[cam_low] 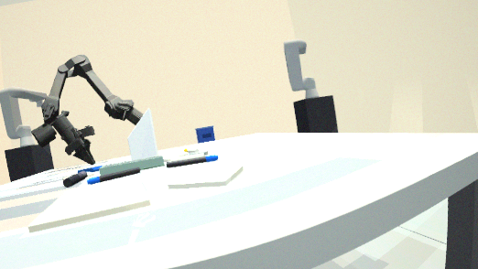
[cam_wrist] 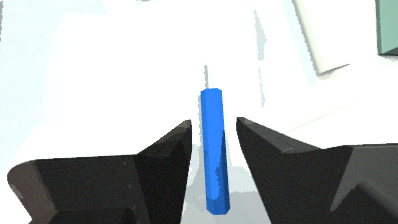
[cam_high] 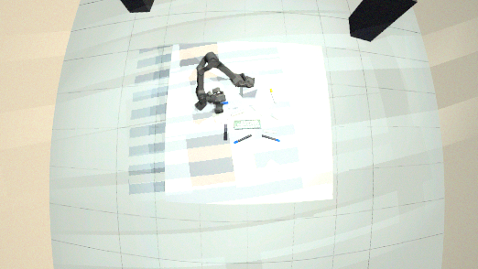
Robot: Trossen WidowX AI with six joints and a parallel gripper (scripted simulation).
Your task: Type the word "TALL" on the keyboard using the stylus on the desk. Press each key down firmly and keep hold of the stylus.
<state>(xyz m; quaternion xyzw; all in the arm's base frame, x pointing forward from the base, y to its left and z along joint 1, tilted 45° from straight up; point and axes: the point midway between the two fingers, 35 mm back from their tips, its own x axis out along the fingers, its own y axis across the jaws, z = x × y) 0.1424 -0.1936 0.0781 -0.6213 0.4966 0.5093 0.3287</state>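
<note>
Right now my gripper tip is 1 cm to the right of the blue stylus and 2 cm above it. Also, from my gripper tip: flat pad 1 cm behind, 28 cm to the left, 2 cm below; then black marker 22 cm ahead, 4 cm to the left, 2 cm below; then yellow-tipped stick 12 cm behind, 35 cm to the left, 2 cm below.
</note>
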